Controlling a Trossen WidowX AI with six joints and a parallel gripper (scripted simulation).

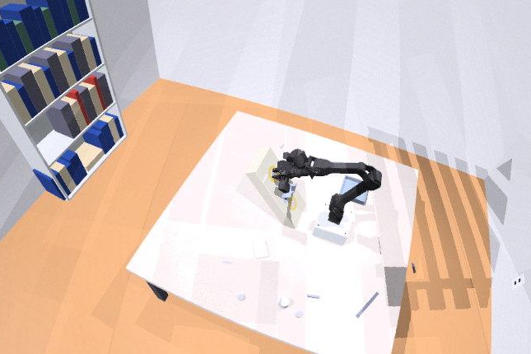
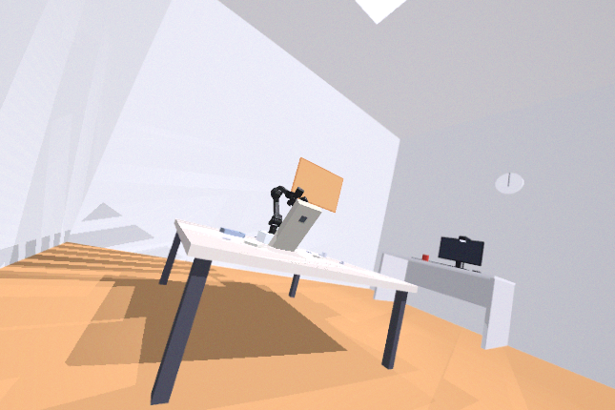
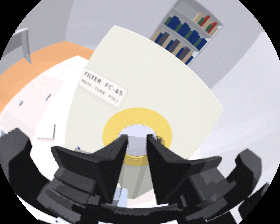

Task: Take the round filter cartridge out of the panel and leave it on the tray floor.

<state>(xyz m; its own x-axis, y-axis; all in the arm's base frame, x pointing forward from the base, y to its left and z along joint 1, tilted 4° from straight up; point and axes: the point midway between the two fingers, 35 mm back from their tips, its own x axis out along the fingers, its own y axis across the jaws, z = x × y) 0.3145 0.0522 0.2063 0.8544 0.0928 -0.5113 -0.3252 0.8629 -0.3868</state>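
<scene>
Now: gripper tip 80 mm above the service panel, 40 mm past it and 10 mm to the left of it. From my gripper tip the other things lie so: round filter cartridge: 10 mm below, 10 mm ahead; blue-grey tray: 380 mm behind, 340 mm to the right, 240 mm below.
</scene>
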